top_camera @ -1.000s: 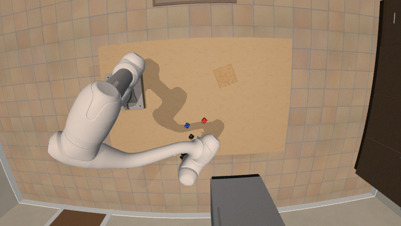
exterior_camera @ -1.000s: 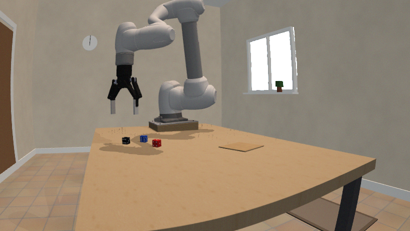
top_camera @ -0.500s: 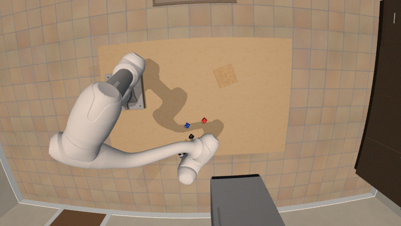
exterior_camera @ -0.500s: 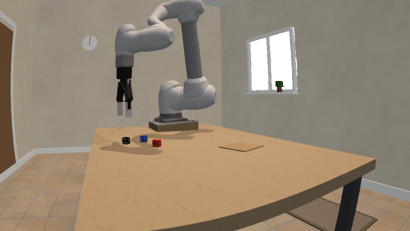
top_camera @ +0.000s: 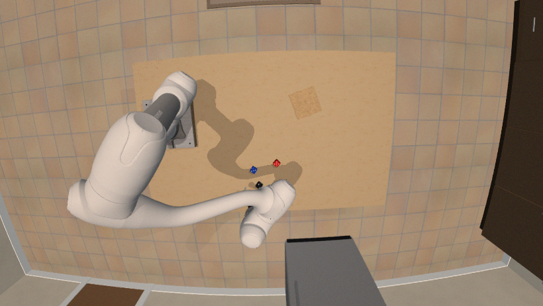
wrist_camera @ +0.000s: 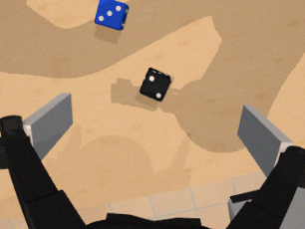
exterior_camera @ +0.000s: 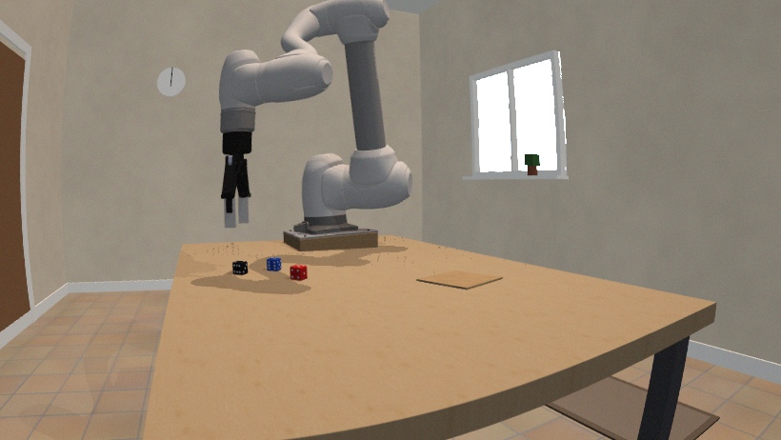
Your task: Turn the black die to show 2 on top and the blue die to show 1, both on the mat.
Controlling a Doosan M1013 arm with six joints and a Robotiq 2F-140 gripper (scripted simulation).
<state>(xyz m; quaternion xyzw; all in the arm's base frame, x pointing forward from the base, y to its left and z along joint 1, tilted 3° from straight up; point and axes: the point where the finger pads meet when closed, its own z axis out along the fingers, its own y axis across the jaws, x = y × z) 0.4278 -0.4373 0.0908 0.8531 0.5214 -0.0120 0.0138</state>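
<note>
My gripper is now 11 cm above the black die. From my hand the other things lie so: red die: 12 cm ahead, 11 cm to the left, 11 cm below; blue die: 11 cm below, 10 cm to the left, 1 cm behind; cork mat: 41 cm to the left, 33 cm ahead, 13 cm below.
</note>
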